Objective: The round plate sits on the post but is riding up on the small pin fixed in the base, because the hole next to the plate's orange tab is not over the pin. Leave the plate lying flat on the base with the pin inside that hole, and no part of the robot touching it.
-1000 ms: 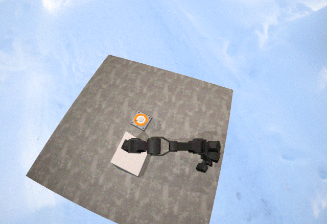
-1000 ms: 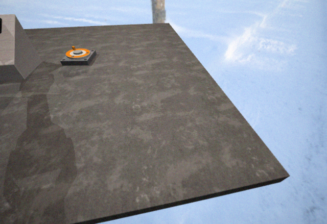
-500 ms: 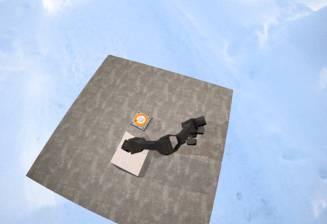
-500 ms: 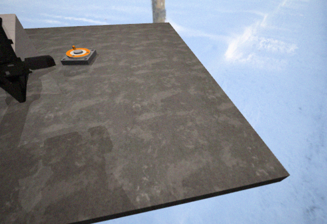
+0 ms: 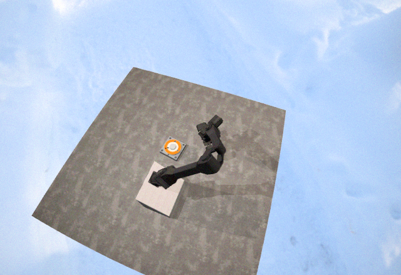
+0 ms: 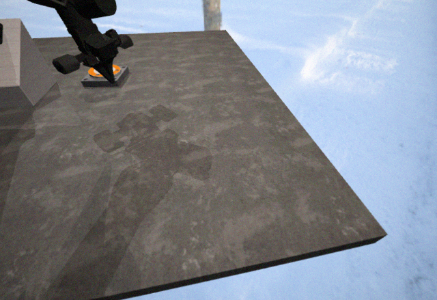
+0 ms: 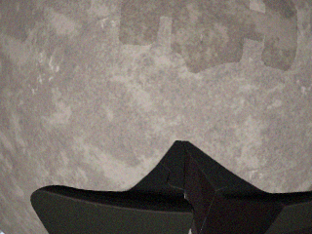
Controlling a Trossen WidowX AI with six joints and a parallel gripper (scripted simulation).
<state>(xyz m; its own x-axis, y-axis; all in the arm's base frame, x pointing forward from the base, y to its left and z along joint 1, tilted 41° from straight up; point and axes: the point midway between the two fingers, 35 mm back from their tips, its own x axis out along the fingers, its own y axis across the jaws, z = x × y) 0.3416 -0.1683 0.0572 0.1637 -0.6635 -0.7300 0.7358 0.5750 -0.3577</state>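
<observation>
My gripper tip is 21 cm to the right of the round orange plate, 10 cm past it and 4 cm above it. Also, from my gripper tip: square grey base 20 cm to the left, 9 cm behind, 5 cm below.
</observation>
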